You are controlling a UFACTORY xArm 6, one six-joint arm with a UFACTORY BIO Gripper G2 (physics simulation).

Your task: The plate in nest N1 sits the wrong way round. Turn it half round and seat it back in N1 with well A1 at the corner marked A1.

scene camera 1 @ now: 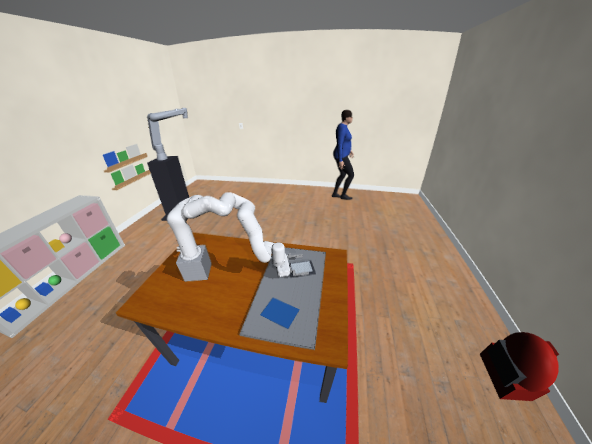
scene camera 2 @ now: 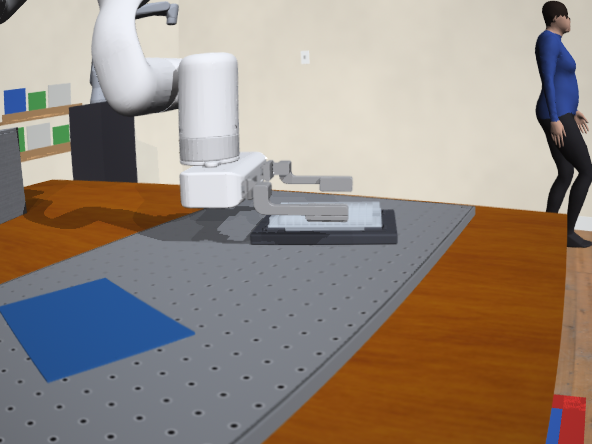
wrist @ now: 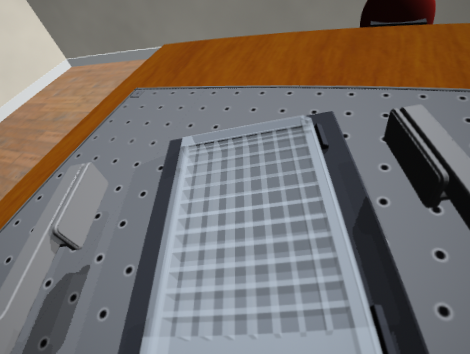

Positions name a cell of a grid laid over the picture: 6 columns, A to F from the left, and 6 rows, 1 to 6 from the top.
Note:
In view: my gripper (scene camera 2: D3), a clear well plate (scene camera 2: D3) and a flat blue square (scene camera 2: A5).
The clear well plate is seen too in the wrist view (wrist: D5). My gripper shows as well in the wrist view (wrist: C3).

